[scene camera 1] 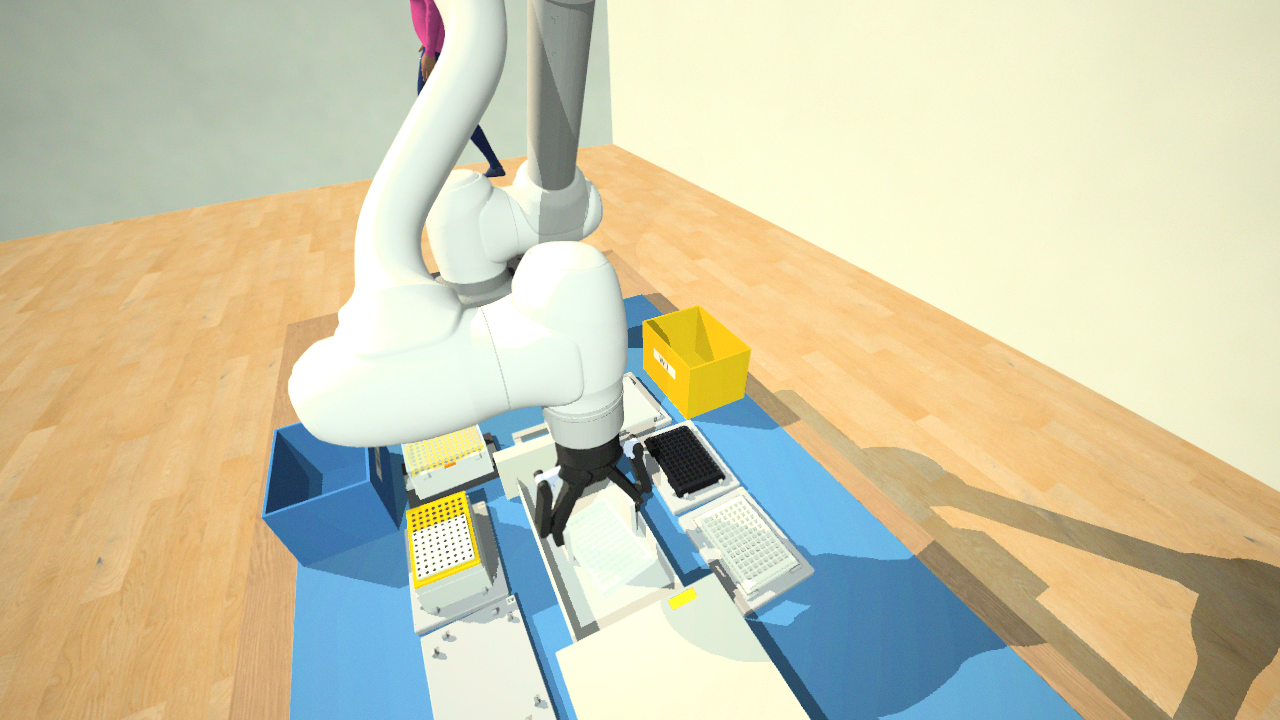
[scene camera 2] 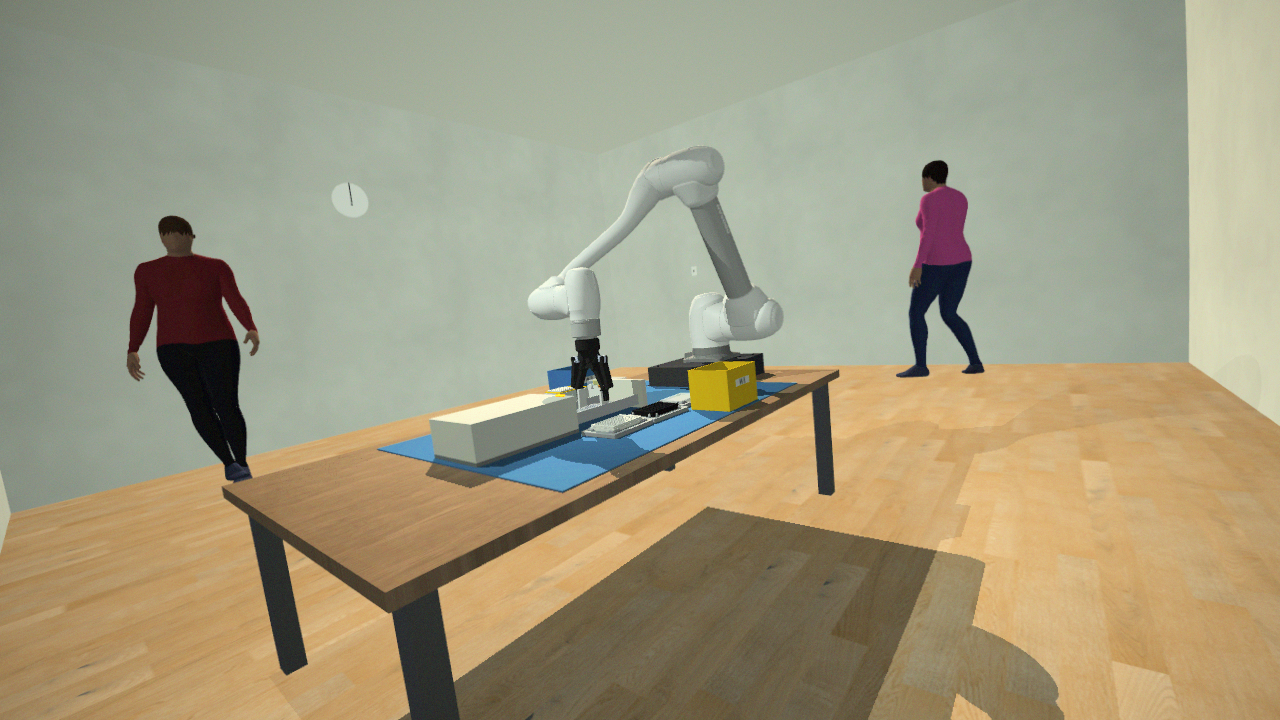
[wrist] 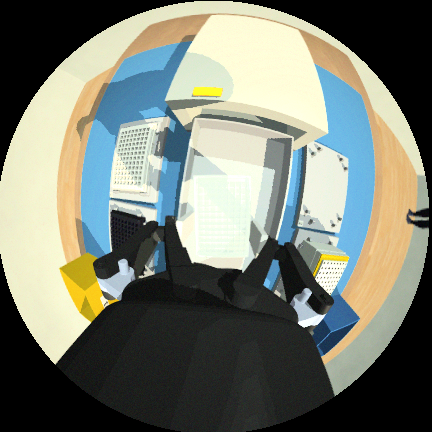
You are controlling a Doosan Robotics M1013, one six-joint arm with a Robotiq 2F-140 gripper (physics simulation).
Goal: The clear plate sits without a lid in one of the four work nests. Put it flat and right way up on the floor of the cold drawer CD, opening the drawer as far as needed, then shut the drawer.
Scene:
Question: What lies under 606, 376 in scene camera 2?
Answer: My gripper.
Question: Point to a black plate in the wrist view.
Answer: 122, 224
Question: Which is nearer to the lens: the clear plate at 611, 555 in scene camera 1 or the black plate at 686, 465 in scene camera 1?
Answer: The clear plate.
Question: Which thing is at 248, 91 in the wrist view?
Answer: A cold drawer.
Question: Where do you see a cold drawer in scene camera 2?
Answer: At 478, 436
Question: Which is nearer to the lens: the clear plate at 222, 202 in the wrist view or the yellow-and-white tip rack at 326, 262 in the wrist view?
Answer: The clear plate.

